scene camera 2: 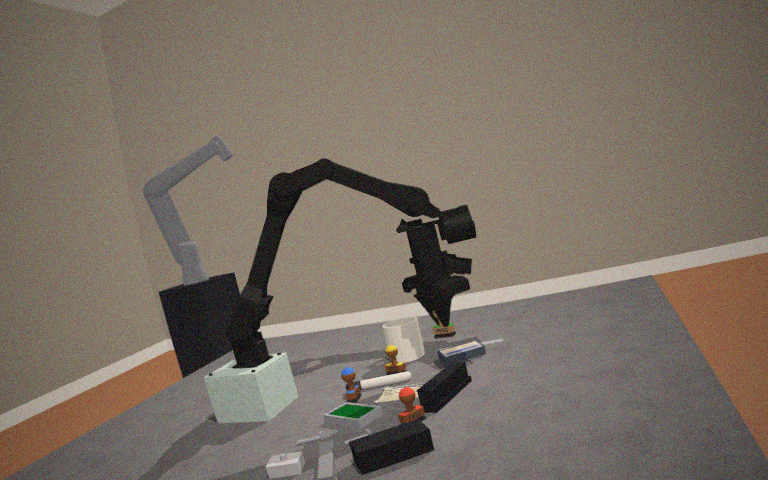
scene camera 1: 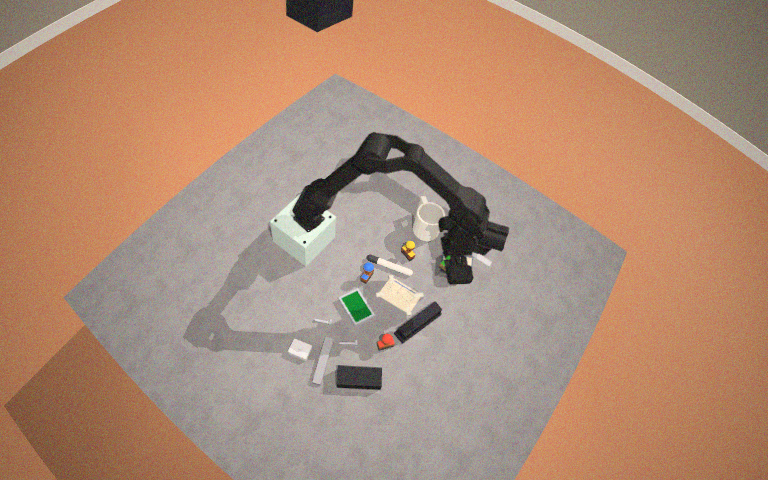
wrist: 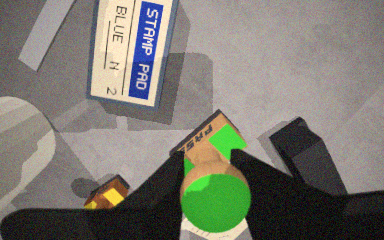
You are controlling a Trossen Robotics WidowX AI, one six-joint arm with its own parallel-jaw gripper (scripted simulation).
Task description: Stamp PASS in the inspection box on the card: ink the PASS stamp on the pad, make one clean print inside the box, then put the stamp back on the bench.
Scene:
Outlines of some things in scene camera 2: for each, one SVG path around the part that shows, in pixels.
My gripper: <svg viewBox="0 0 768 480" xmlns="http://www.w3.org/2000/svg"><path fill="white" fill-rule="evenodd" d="M412 253L413 258L409 260L410 264L414 264L417 275L404 279L402 283L403 290L406 293L410 293L413 289L416 289L417 294L414 297L428 311L434 322L439 325L439 319L443 327L449 326L452 297L457 293L470 289L468 279L463 276L451 277L451 275L454 275L454 273L471 275L472 259L459 258L456 254L448 254L447 251L441 251L440 247L425 252Z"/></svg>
A white mug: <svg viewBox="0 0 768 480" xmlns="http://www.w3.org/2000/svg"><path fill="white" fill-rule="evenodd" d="M417 317L402 317L382 325L387 347L395 346L398 349L398 354L396 355L397 363L412 362L425 354Z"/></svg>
A long black block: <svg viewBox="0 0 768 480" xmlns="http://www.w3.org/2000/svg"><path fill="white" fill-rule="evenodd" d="M465 362L451 362L434 378L427 381L417 390L420 405L424 406L425 413L438 413L472 381L471 376L468 375Z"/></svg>

